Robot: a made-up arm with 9 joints.
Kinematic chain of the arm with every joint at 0, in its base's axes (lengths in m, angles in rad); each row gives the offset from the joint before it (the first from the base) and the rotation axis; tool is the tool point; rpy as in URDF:
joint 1: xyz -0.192 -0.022 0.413 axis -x
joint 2: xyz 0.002 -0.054 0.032 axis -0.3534 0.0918 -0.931
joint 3: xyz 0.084 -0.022 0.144 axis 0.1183 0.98 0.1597
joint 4: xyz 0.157 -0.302 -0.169 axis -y
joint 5: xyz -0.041 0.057 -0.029 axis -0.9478 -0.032 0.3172
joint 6: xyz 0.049 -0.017 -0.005 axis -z
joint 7: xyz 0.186 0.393 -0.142 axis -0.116 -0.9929 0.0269
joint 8: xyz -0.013 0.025 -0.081 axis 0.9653 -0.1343 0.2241
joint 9: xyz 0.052 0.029 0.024 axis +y
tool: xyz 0.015 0.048 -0.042 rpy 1.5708 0 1.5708
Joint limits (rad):
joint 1: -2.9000..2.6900
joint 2: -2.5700..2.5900
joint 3: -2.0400..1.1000
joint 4: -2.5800..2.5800
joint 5: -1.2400..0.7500
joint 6: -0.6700..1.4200
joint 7: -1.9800..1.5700
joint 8: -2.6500..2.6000
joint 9: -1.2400..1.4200
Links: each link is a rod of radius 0.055 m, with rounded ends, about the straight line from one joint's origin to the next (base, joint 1, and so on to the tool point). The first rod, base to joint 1, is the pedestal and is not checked.
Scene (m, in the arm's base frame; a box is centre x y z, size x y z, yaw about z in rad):
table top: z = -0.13
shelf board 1: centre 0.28 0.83 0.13 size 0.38 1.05 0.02 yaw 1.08
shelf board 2: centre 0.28 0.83 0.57 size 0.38 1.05 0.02 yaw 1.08
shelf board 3: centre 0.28 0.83 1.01 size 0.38 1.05 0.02 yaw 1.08
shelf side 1: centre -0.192 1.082 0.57 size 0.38 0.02 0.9 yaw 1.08
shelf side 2: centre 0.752 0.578 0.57 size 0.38 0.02 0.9 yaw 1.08
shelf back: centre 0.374 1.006 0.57 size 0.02 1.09 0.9 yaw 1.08
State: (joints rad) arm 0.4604 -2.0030 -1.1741 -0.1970 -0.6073 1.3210 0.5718 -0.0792 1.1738
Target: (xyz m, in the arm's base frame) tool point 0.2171 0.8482 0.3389
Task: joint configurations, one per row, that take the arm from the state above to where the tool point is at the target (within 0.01 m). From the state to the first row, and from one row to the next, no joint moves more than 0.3 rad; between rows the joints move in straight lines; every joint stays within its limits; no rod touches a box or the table.
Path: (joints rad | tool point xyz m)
1: 0.3061 -2.0228 -0.9030 -0.1658 -0.6536 1.3351 0.4398 -0.0411 1.2090 | 0.1103 0.8415 0.7920
2: 0.1518 -2.0426 -0.6320 -0.1345 -0.7000 1.3493 0.3077 -0.0029 1.2441 | -0.0315 0.8381 0.7691
3: -0.0025 -2.0624 -0.3609 -0.1033 -0.7463 1.3634 0.1757 0.0352 1.2793 | -0.1617 0.8123 0.7332
4: -0.1568 -2.0821 -0.0898 -0.0721 -0.7926 1.3776 0.0436 0.0734 1.3145 | -0.2712 0.7717 0.6806
5: -0.3111 -2.1019 0.1812 -0.0408 -0.8390 1.3917 -0.0884 0.1115 1.3497 | -0.3526 0.7246 0.6111
6: -0.4654 -2.1217 0.4523 -0.0096 -0.8853 1.4059 -0.2205 0.1497 1.3848 | -0.4005 0.6789 0.5272
7: -0.6197 -2.1415 0.7234 0.0216 -0.9317 1.4200 -0.3525 0.1878 1.4200 | -0.4117 0.6405 0.4345
8: -0.4203 -2.0964 0.4457 -0.0562 -0.8866 1.4197 -0.2005 0.1440 1.3809 | -0.3778 0.6911 0.4616
9: -0.2208 -2.0513 0.1680 -0.1340 -0.8416 1.4195 -0.0484 0.1003 1.3419 | -0.3079 0.7506 0.4698
10: -0.0213 -2.0062 -0.1097 -0.2118 -0.7965 1.4192 0.1036 0.0565 1.3028 | -0.2059 0.8070 0.4560
11: 0.1781 -1.9612 -0.3874 -0.2896 -0.7515 1.4189 0.2557 0.0127 1.2638 | -0.0785 0.8480 0.4231
12: 0.3776 -1.9161 -0.6651 -0.3674 -0.7064 1.4186 0.4077 -0.0311 1.2247 | 0.0660 0.8633 0.3798
13: 0.5770 -1.8710 -0.9427 -0.4452 -0.6614 1.4184 0.5598 -0.0749 1.1857 | 0.2171 0.8482 0.3389

